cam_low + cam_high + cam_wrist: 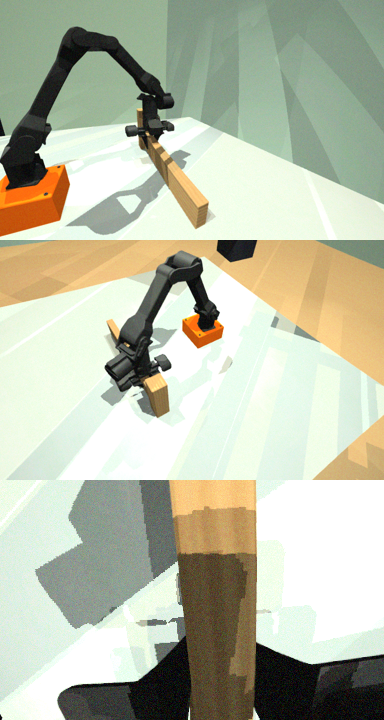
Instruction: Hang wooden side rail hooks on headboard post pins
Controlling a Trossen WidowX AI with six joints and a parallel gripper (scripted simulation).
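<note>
The headboard post lies 10 mm behind my gripper tip, 90 mm to the left of it and 50 mm above it.
</note>
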